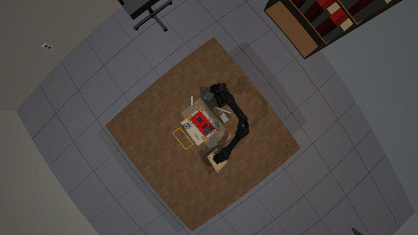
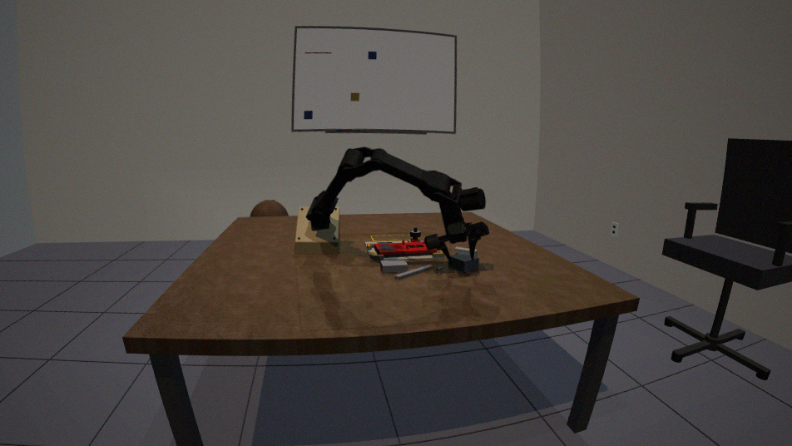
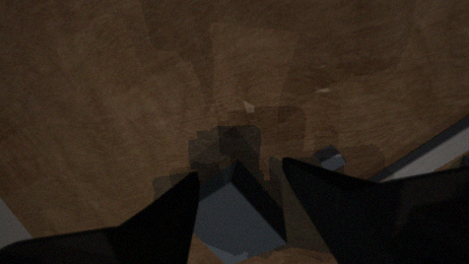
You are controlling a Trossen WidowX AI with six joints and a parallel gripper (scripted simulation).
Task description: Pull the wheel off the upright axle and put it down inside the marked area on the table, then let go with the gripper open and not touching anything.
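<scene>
Right now my gripper tip is 50 mm to the right of the grey block, 30 mm short of it and 20 mm above it. Round my gripper tip: dark wheel (360 mm to the left, 60 mm behind).
</scene>
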